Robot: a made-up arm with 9 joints.
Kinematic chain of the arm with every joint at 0, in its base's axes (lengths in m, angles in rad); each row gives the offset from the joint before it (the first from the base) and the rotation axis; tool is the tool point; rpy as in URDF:
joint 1: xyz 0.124 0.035 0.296 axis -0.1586 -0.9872 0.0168
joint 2: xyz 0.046 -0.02 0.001 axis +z
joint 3: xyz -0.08 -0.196 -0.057 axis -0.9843 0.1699 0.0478
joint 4: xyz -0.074 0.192 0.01 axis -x
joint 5: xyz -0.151 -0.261 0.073 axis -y
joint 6: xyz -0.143 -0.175 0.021 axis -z
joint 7: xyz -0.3 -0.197 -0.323 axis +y
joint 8: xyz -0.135 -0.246 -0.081 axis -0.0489 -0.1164 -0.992
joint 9: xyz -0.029 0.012 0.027 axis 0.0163 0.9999 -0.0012
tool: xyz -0.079 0.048 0.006 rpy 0 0 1.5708
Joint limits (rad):
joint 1: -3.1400..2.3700
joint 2: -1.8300..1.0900
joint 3: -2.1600..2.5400
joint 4: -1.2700..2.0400
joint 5: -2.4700..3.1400
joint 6: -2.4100..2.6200
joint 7: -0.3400..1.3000
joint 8: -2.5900..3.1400
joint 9: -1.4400..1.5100
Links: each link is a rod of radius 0.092 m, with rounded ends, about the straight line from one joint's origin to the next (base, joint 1, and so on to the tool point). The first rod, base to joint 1, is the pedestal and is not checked.
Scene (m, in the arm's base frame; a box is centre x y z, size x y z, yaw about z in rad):
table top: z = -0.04
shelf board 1: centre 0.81 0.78 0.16 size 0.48 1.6 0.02 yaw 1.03
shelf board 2: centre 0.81 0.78 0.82 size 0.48 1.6 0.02 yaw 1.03
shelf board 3: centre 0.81 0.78 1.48 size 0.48 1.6 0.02 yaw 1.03
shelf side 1: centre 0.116 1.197 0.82 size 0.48 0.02 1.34 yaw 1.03
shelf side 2: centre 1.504 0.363 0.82 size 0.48 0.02 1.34 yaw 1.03
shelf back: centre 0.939 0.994 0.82 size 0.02 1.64 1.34 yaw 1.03
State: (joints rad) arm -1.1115 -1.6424 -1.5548 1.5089 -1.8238 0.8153 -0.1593 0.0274 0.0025
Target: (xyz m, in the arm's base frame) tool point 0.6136 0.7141 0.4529
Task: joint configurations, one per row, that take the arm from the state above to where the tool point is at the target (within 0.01 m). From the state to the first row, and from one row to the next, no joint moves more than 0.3 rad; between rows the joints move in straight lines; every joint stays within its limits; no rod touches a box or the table.
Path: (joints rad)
1: -1.0421 -1.6684 -1.4739 1.5194 -2.0392 1.0992 -0.0740 -0.0833 0.2115
2: -0.9727 -1.6945 -1.3931 1.5299 -2.2546 1.3831 0.0113 -0.1940 0.4206
3: -0.9033 -1.7205 -1.3122 1.5405 -2.4700 1.6671 0.0966 -0.3047 0.6296
4: -0.9371 -1.5503 -1.3661 1.6472 -2.2507 1.8106 0.2356 -0.1653 0.4799
5: -0.9709 -1.3801 -1.4199 1.7540 -2.0314 1.9542 0.3746 -0.0260 0.3302
6: -1.0047 -1.2099 -1.4737 1.8608 -1.8121 2.0977 0.5135 0.1133 0.1806
7: -1.0152 -1.2867 -1.4029 1.8087 -1.6242 1.9066 0.2294 0.1306 0.1055
8: -1.0258 -1.3635 -1.3322 1.7567 -1.4363 1.7154 -0.0547 0.1480 0.0305

